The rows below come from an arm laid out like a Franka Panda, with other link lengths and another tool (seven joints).
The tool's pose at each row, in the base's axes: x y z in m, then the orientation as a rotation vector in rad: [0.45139 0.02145 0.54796 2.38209 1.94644 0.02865]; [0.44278 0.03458 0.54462 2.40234 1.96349 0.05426]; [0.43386 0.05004 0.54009 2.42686 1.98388 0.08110]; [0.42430 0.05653 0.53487 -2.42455 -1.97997 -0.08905]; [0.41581 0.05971 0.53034 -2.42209 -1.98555 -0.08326]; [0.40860 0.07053 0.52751 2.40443 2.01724 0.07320]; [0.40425 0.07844 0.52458 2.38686 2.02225 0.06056]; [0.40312 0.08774 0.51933 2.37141 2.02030 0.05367]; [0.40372 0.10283 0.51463 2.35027 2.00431 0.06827]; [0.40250 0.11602 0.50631 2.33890 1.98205 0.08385]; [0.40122 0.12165 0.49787 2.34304 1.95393 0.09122]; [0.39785 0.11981 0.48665 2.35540 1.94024 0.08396]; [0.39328 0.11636 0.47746 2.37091 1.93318 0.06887]
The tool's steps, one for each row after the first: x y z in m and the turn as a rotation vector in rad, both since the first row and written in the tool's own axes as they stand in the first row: [0.01123 -0.01123 0.00234 0.01042 0.02962 0.00053]; [0.02471 -0.02330 0.00577 0.02494 0.06313 0.00121]; [0.02929 -0.03426 0.01019 0.03410 0.07723 0.00253]; [0.03083 -0.04348 0.01412 0.03527 0.07353 -0.00136]; [0.04006 -0.05285 0.01612 0.03077 0.06239 -0.02441]; [0.04702 -0.05886 0.01849 0.02754 0.04994 -0.03443]; [0.05604 -0.06213 0.02331 0.01997 0.03848 -0.04015]; [0.07107 -0.06483 0.02745 -0.00647 0.02948 -0.04105]; [0.08396 -0.06915 0.03517 -0.03058 0.02303 -0.03467]; [0.08945 -0.07204 0.04330 -0.04497 0.01717 -0.01885]; [0.08727 -0.07567 0.05438 -0.04135 0.01347 -0.00694]; [0.08323 -0.08003 0.06343 -0.02936 0.00996 0.00279]
